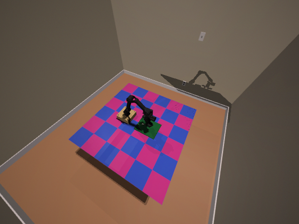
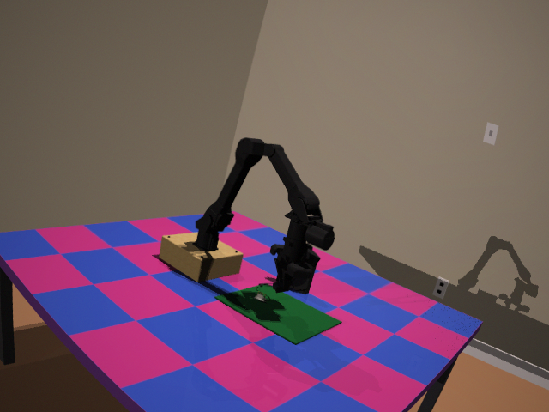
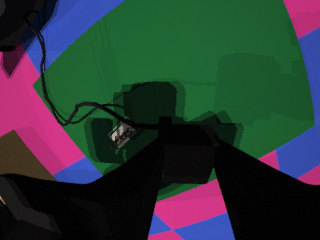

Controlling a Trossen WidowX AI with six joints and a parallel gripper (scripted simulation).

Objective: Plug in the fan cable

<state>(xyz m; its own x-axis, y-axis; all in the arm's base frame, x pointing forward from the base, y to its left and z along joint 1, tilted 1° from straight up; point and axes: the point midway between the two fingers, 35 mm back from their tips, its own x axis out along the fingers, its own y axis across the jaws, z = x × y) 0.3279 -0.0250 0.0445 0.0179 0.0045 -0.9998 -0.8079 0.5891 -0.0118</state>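
My gripper tip is now 1 cm short of the green board and 9 cm above it. From my gripper tip the other things lie so: black fan: 8 cm behind, 20 cm to the left, 2 cm below; then black fan plug: 1 cm behind, 1 cm to the right.
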